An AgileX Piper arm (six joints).
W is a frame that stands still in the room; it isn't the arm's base.
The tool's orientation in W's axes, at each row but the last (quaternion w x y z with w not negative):
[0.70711 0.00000 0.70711 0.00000]
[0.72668 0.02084 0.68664 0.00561]
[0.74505 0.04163 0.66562 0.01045]
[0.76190 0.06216 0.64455 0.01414]
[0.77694 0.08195 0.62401 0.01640]
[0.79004 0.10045 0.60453 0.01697]
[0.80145 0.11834 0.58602 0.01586]
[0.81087 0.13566 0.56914 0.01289]
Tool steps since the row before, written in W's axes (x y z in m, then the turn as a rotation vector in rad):
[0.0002 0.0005 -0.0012 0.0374 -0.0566 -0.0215]
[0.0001 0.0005 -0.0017 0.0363 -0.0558 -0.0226]
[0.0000 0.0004 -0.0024 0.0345 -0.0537 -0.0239]
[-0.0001 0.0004 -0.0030 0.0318 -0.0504 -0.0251]
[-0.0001 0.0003 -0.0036 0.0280 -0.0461 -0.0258]
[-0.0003 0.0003 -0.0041 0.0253 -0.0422 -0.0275]
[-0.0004 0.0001 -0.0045 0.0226 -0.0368 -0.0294]
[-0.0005 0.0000 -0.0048 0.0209 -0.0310 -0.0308]
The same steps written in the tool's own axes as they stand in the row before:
[0.0012 0.0005 0.0002 0.0215 -0.0566 0.0374]
[0.0017 0.0004 0.0000 0.0226 -0.0559 0.0362]
[0.0024 0.0002 -0.0003 0.0238 -0.0539 0.0342]
[0.0030 0.0001 -0.0006 0.0248 -0.0510 0.0311]
[0.0035 -0.0002 -0.0009 0.0252 -0.0471 0.0268]
[0.0039 -0.0005 -0.0013 0.0267 -0.0439 0.0232]
[0.0041 -0.0009 -0.0017 0.0285 -0.0393 0.0192]
[0.0042 -0.0012 -0.0020 0.0302 -0.0343 0.0160]

